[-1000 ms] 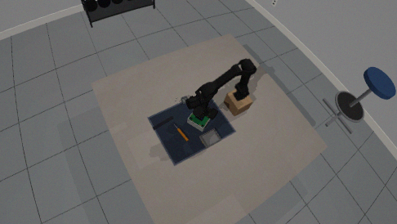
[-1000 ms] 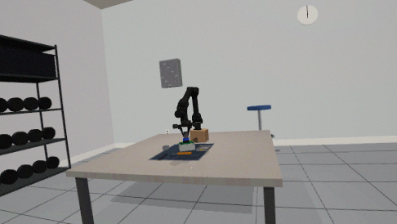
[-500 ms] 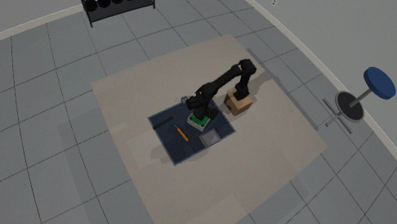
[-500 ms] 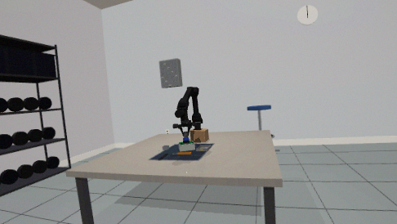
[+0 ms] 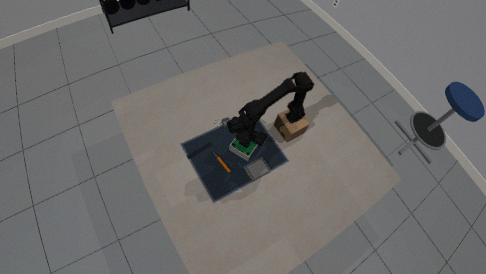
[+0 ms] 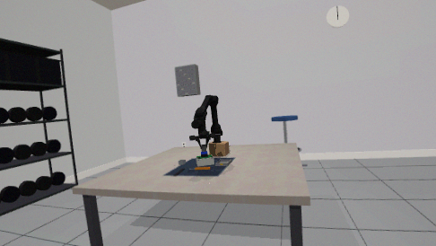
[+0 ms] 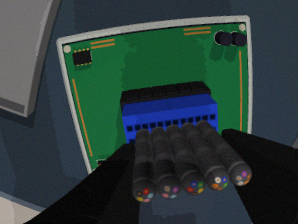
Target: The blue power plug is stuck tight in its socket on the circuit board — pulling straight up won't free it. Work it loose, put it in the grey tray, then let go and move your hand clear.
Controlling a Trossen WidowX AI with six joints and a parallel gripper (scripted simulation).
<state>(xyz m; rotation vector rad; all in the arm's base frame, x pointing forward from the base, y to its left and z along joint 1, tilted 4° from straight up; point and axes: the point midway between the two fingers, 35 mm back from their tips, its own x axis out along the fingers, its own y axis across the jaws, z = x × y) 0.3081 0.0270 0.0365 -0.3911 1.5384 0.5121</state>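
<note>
Now: the blue power plug 3 cm below my gripper tip. The rest, counted from my gripper tip: dark blue mat (5 cm ahead, 11 cm below); dark spudger bar (22 cm ahead, 8 cm to the right, 11 cm below).
</note>
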